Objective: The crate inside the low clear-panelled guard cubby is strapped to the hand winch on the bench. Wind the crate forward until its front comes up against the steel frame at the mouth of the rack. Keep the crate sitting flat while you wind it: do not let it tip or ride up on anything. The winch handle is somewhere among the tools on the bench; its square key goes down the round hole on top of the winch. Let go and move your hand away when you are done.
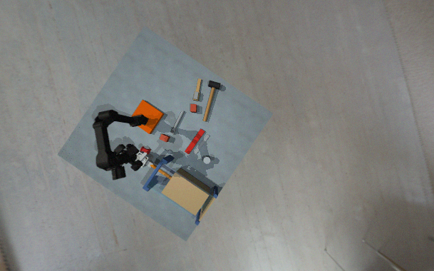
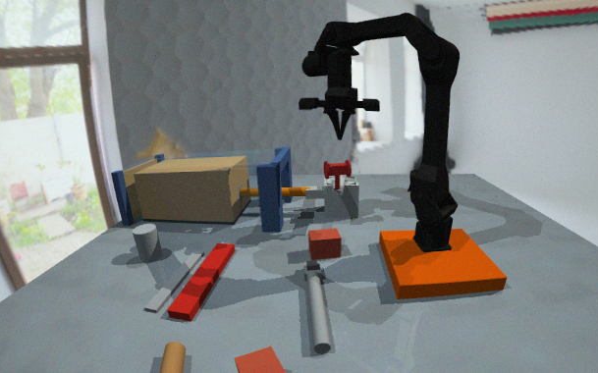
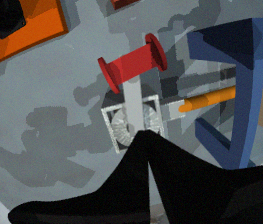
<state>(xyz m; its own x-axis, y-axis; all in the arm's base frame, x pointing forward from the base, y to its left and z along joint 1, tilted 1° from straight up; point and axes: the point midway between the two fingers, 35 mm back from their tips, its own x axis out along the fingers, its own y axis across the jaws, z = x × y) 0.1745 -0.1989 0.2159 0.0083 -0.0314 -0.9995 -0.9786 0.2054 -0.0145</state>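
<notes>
Now: the red knob 80 mm below my gripper tip, 40 mm to the left of it and 10 mm ahead of it. The rest, counted from my gripper tip: grey crank handle (110 mm below); grey winch (180 mm below, 70 mm to the right, 20 mm behind); frame (150 mm ahead, 100 mm below, 70 mm to the right).
</notes>
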